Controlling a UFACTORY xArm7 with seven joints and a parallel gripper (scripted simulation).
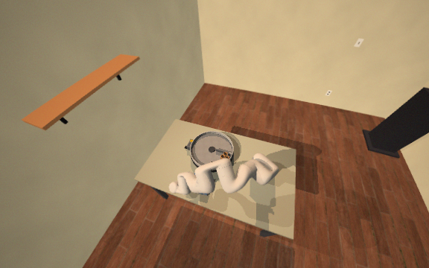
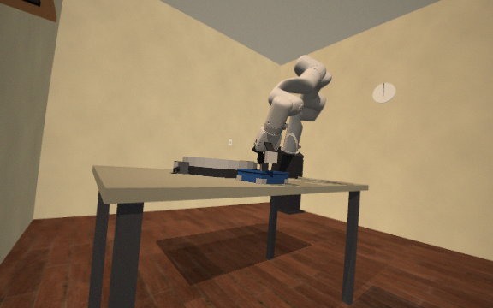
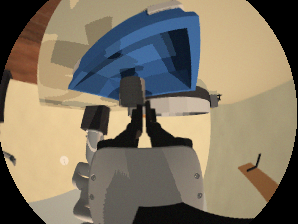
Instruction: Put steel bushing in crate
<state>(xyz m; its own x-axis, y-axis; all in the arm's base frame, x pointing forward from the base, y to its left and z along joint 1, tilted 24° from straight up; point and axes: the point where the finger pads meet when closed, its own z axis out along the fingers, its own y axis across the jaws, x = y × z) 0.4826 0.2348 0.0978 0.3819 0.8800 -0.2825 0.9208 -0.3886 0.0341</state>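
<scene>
Now: hand 2 cm past the blue crate and 8 cm above it. Round my hand: round grey turning table: 35 cm to the right, 5 cm below.
</scene>
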